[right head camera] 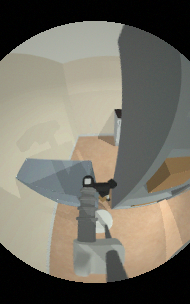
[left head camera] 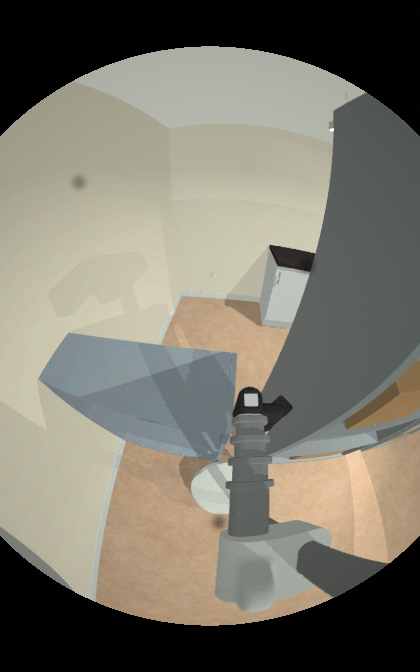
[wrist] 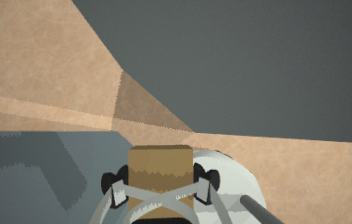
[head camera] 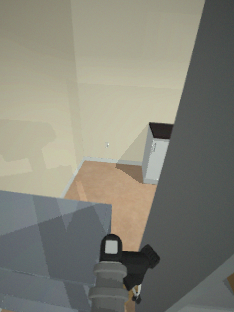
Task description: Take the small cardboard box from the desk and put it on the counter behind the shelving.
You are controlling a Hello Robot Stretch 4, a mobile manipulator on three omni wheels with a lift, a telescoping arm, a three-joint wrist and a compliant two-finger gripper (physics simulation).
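Where they show: gripper, fingertip midpoint: [right head camera: 104,196] [wrist: 161,177]; robot's base, link origin: [right head camera: 99,220].
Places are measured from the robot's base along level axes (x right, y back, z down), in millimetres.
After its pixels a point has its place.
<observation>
The small cardboard box [wrist: 160,167] @(x 106, y -289, z -784 mm) is held between the two fingertips of my gripper [wrist: 161,177] @(x 91, y -278, z -739 mm), which is shut on it, in the wrist view. In the head view the gripper [head camera: 136,294] hangs at the bottom, right of the arm, and is partly hidden. The counter [head camera: 161,131] @(x 633, y -1895, z -882 mm) [left head camera: 291,258] [right head camera: 118,113] @(x 559, y -1896, z -882 mm) has a dark top on a white cabinet and stands against the far wall, away from the gripper. Its right part is hidden behind the tall grey shelving [head camera: 192,165] @(x 222, y -408, z -1321 mm) [left head camera: 370,240] [right head camera: 147,115] @(x 213, y -291, z -1453 mm) [wrist: 250,60] @(x 213, y -285, z -840 mm). The desk does not show.
A low blue-grey shelf unit [head camera: 55,225] @(x -214, y -381, z -1032 mm) [left head camera: 145,370] [right head camera: 55,175] @(x -273, y -356, z -1032 mm) [wrist: 40,175] @(x -11, y -404, z -696 mm) stands close on the left. A gap of floor [head camera: 117,192] @(x 56, y -1567, z 27 mm) [left head camera: 215,325] lies between it and the tall shelving. Large cardboard boxes [left head camera: 390,400] [right head camera: 172,175] @(x 436, y -197, z -1214 mm) sit in the shelving on the right.
</observation>
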